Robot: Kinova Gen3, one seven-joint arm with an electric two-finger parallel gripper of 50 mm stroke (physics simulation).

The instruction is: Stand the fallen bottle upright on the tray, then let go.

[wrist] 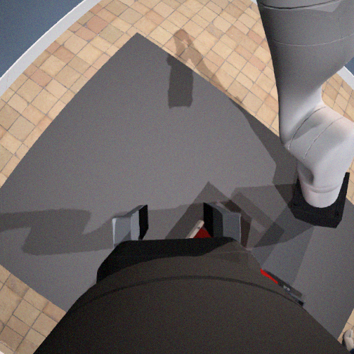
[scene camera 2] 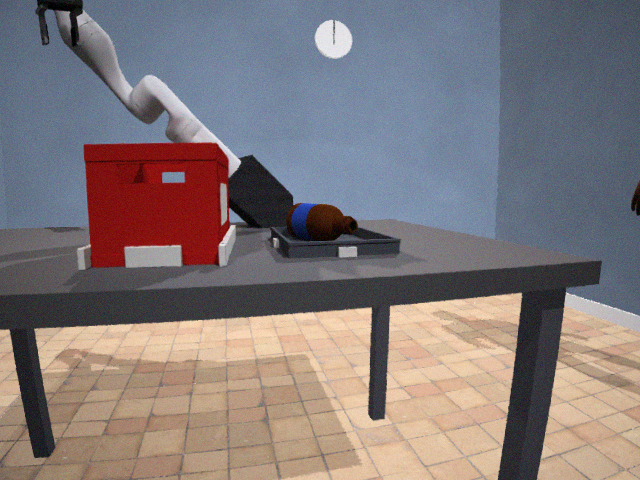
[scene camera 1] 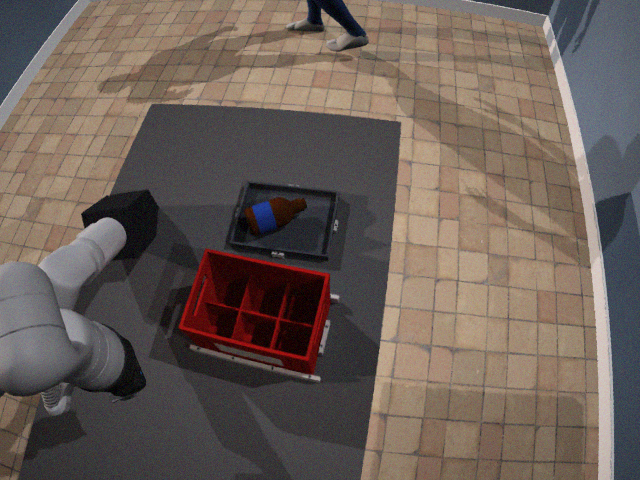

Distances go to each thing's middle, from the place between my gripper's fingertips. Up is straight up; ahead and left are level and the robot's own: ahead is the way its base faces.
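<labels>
From my hand: red crate [scene camera 2: 128, 205] a good way ahead, a good way to the left, far below. Brown bottle [scene camera 2: 321, 222] some way ahead of my hand, far to the left, far below. Dark tray [scene camera 1: 309, 235] 200 mm ahead of my hand, 490 mm to the left, 390 mm below.
</labels>
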